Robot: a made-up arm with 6 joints.
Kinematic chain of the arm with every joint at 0, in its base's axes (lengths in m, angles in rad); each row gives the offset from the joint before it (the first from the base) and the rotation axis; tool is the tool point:
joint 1: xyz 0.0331 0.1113 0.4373 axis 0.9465 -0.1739 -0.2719
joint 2: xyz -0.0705 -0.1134 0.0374 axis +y
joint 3: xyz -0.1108 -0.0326 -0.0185 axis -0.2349 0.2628 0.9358
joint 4: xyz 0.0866 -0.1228 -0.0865 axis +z
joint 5: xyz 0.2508 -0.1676 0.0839 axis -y
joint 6: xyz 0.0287 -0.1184 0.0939 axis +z
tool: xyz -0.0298 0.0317 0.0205
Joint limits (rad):
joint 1: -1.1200..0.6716
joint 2: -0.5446..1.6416
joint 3: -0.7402..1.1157
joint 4: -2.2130..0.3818
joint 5: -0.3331..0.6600
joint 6: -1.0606..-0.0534
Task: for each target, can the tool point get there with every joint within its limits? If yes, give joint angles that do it. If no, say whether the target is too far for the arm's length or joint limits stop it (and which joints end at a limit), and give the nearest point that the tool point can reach.
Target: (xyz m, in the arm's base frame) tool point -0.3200 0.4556 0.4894
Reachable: no: joint limits stop it (at a limit: joint 1, joint 2, joint 3, joint 4, joint 5, joint 6) | nearest point -0.0774 0.4420 0.3025 | short by 0.307 m
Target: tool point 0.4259 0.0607 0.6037
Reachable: yes | joints -0.8148 -0.0140 0.9262 -0.4733 -0.1834 -0.4260
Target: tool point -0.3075 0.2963 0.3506
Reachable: no: joint limits stop it (at a limit: joint 1, joint 3, joint 4, joint 5, joint 6) | nearest point -0.3499 0.1942 0.2512 | short by 0.149 m
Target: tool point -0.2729 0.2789 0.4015
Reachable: no: joint limits stop it (at a limit: joint 1, joint 3, joint 4, joint 5, joint 6) | nearest point -0.3657 0.1820 0.2708 | short by 0.187 m
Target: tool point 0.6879 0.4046 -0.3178
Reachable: no: too far | nearest point 0.2485 0.1632 0.0914 | short by 0.647 m
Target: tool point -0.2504 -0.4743 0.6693
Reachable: yes | joints 0.0843 0.7192 -0.2425 -1.3609 -0.1366 -0.5493
